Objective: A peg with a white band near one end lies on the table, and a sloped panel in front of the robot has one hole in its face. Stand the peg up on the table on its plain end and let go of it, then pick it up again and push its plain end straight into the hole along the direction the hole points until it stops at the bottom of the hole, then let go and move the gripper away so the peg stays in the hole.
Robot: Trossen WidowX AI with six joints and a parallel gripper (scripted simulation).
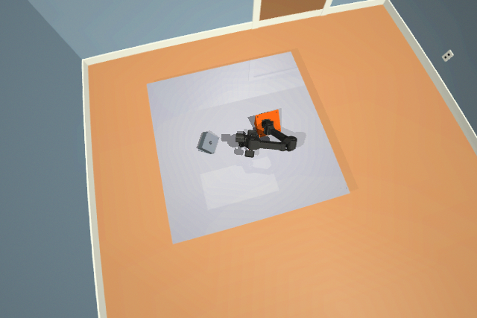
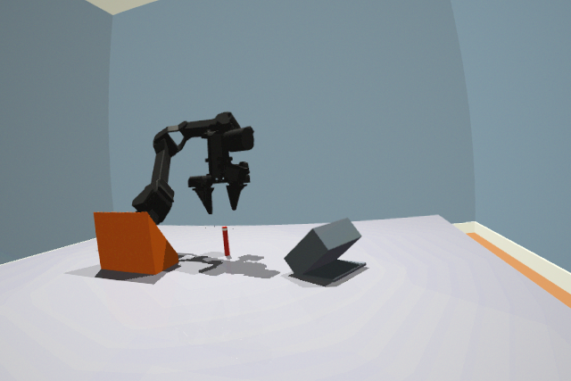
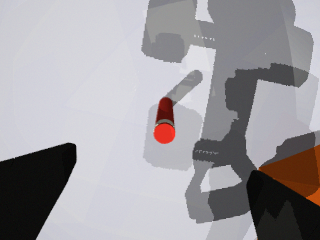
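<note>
Now: gripper tip 6 cm above the red peg. The rest, counted from my gripper tip: grey sloped panel 29 cm ahead, 11 cm to the right, 7 cm below.
</note>
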